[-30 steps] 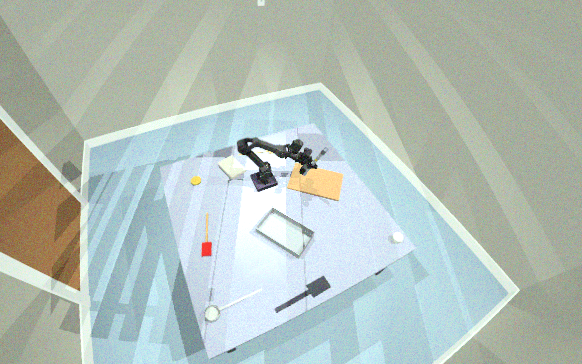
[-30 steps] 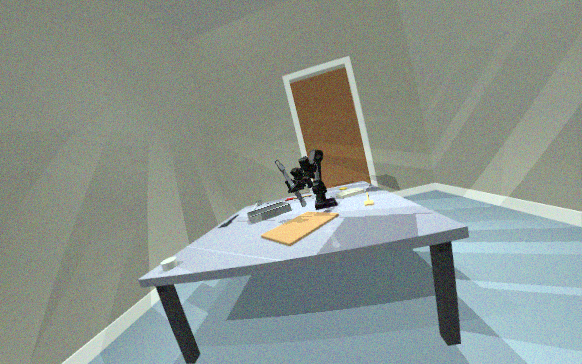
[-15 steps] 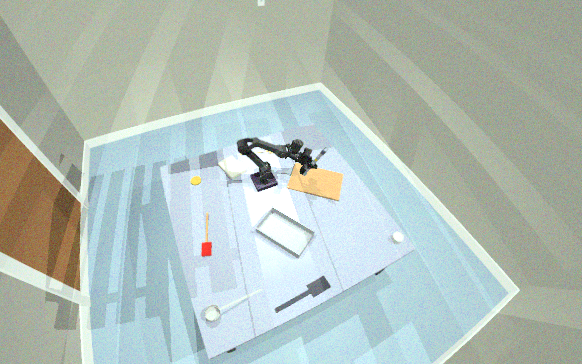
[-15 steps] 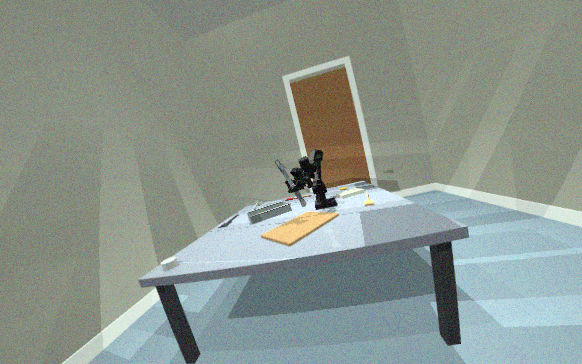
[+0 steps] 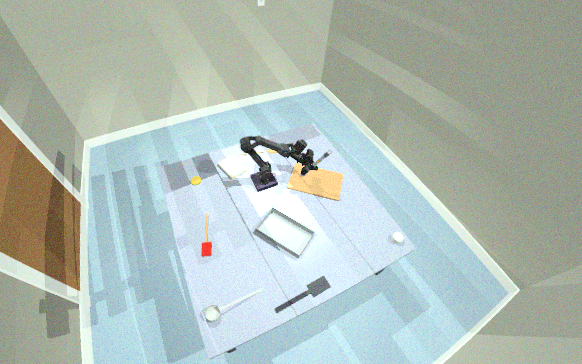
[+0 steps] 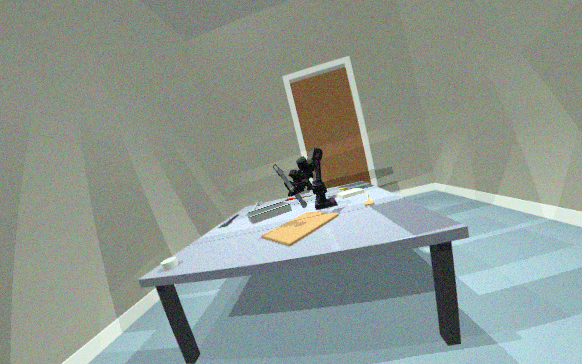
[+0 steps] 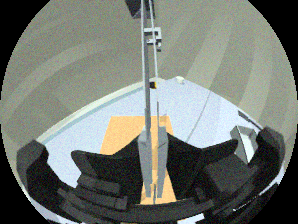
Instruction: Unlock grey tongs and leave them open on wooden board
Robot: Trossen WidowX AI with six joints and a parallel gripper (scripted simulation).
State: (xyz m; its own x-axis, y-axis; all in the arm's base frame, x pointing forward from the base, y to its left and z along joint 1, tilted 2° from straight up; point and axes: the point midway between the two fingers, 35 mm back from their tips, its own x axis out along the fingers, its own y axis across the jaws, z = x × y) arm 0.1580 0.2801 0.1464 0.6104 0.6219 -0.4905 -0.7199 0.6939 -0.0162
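My gripper tip is 2 cm past the wooden board, 3 cm to the right of it and 16 cm above it. The rest, counted from my gripper tip: grey roasting tin 23 cm ahead, 36 cm to the right, 14 cm below; then white block 40 cm behind, 45 cm to the right, 16 cm below; then black spatula 59 cm ahead, 44 cm to the right, 17 cm below.
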